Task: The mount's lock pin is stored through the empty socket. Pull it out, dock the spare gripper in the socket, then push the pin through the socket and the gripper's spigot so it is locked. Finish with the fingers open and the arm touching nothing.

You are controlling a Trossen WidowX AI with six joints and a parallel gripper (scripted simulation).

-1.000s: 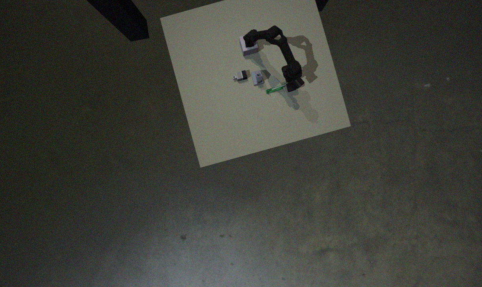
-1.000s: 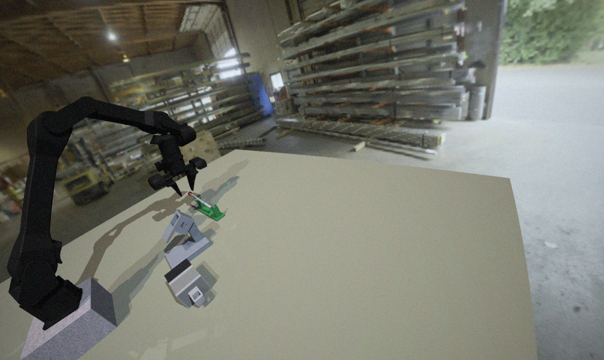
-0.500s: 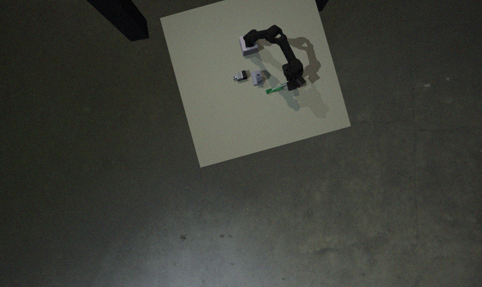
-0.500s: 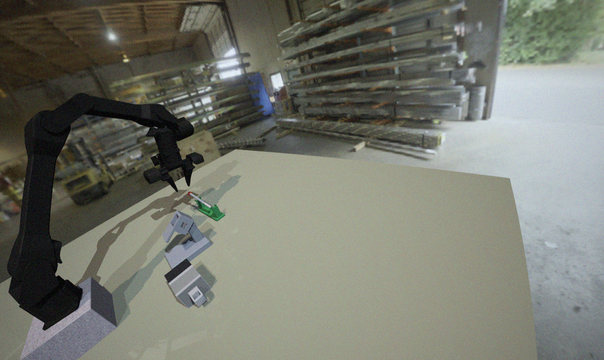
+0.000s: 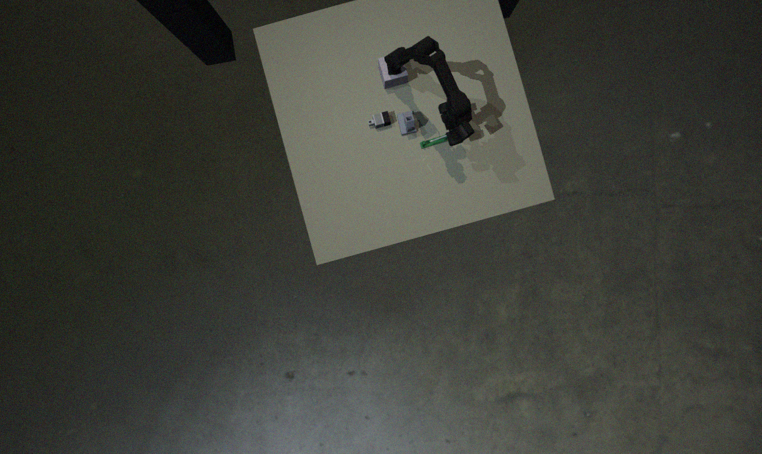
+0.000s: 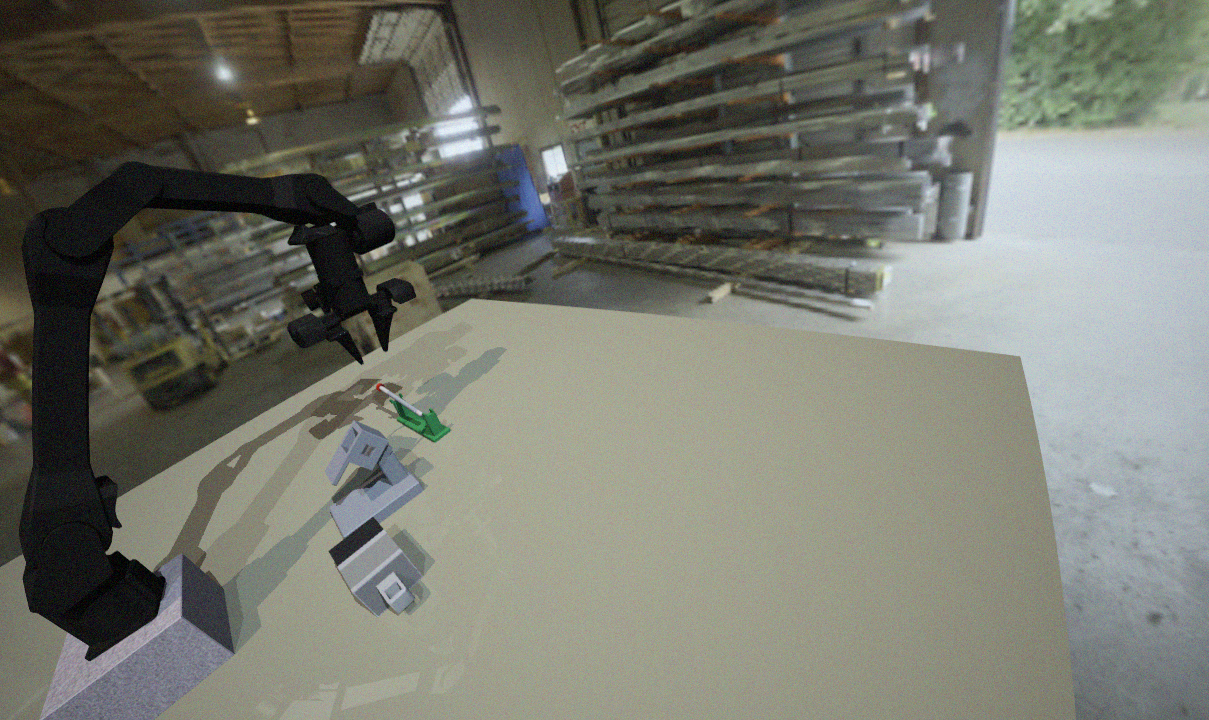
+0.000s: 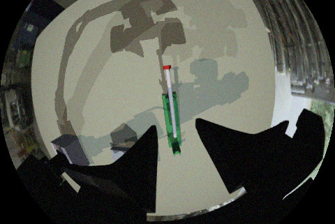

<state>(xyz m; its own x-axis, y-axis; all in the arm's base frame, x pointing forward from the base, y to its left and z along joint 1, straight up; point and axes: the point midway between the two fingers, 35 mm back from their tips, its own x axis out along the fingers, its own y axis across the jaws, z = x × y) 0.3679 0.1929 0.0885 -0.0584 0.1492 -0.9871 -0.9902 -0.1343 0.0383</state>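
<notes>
The green cradle is 100 mm below my gripper tip, 50 mm to the right of it and 10 mm ahead of it. The rest, counted from my gripper tip: mount 170 mm to the right, 100 mm behind, 80 mm below; dark grey spare gripper 310 mm to the right, 140 mm behind, 110 mm below.
</notes>
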